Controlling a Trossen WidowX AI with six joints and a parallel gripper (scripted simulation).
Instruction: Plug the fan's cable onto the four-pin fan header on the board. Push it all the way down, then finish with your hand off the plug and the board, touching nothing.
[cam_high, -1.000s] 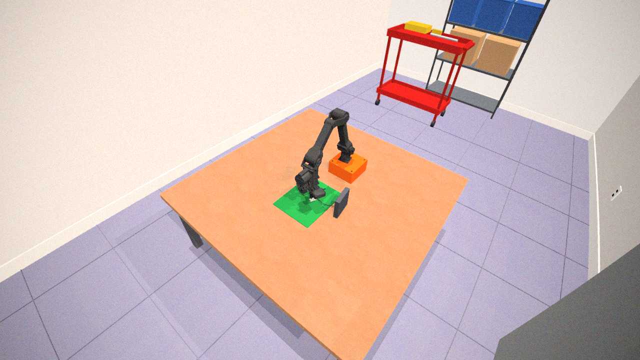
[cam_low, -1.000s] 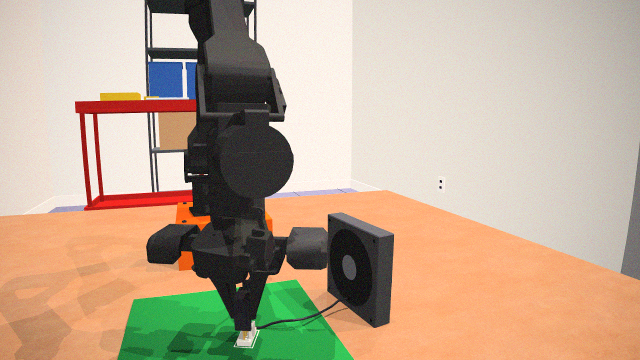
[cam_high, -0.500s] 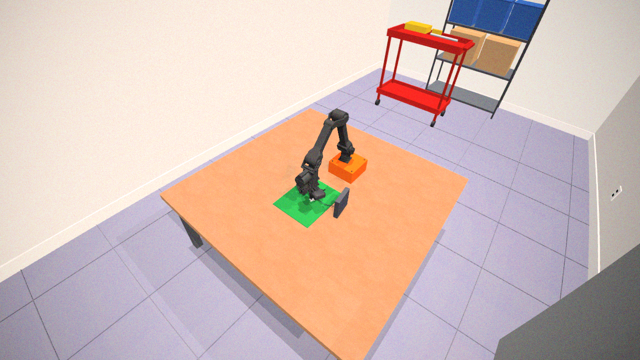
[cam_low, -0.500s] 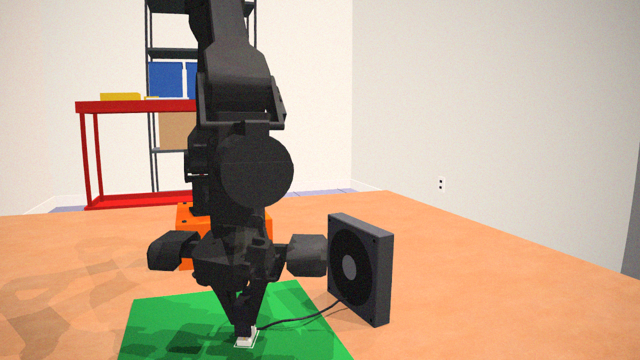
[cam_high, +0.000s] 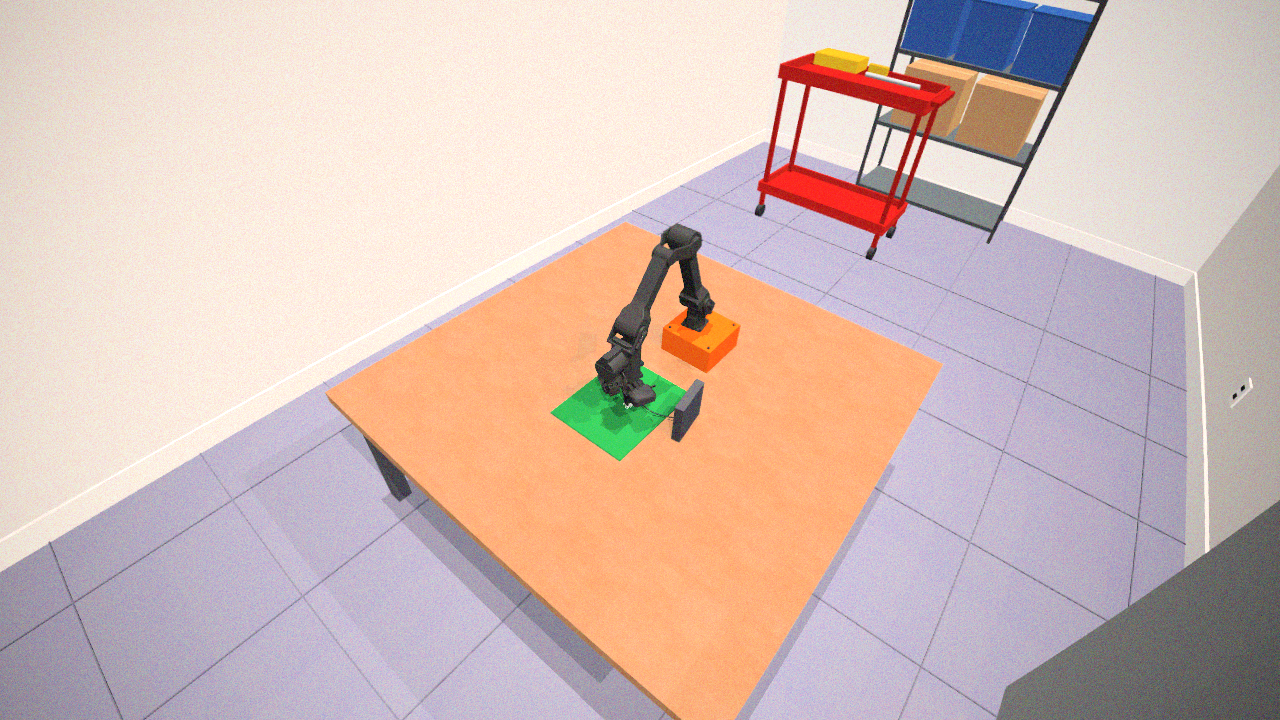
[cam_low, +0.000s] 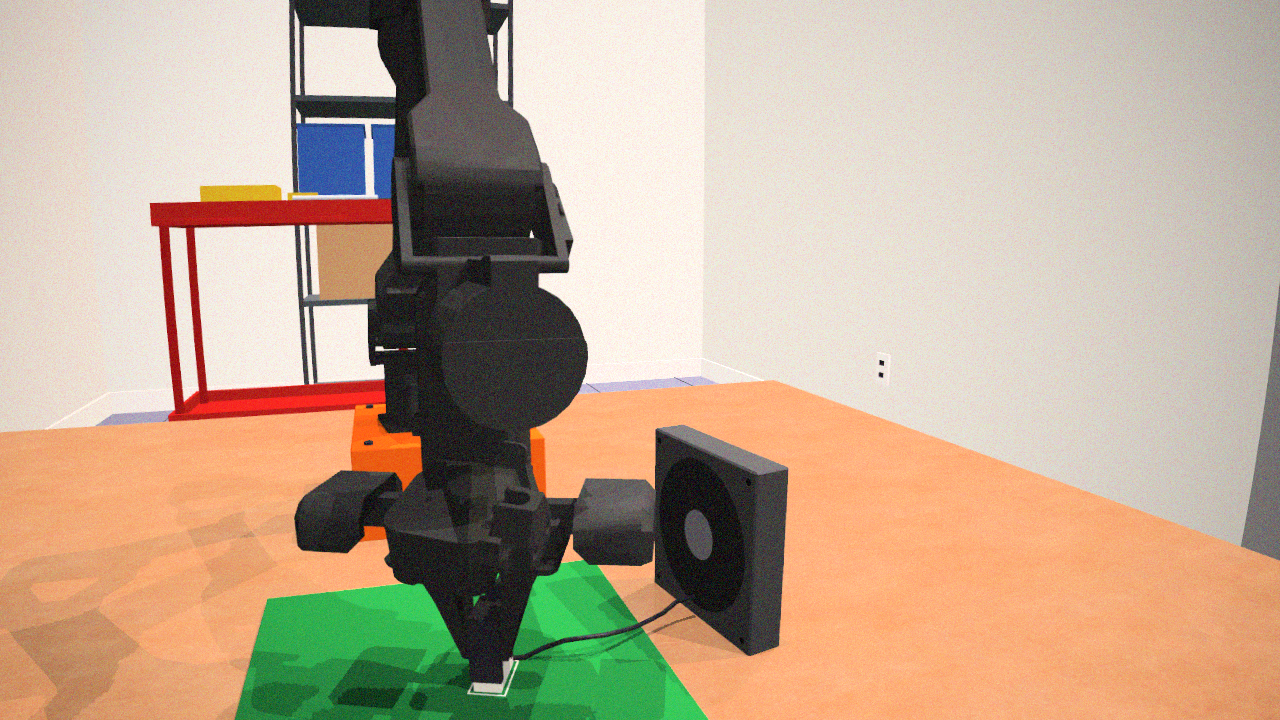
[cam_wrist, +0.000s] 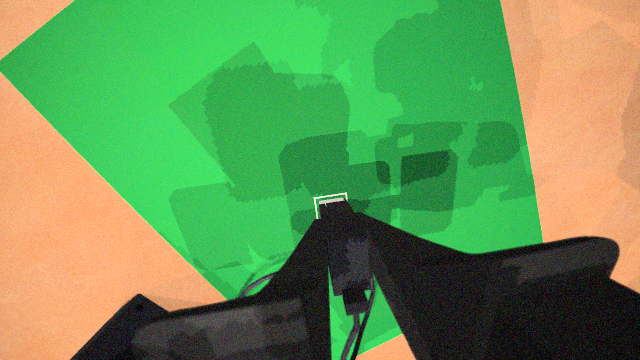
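The black fan plug lies 10 mm behind my gripper tip and 10 mm above it. From my gripper tip the other things lie so: black fan (160 mm to the left, 40 mm above, 20 mm behind); white four-pin header (20 mm below, 10 mm behind); green board (40 mm below, 20 mm to the right).
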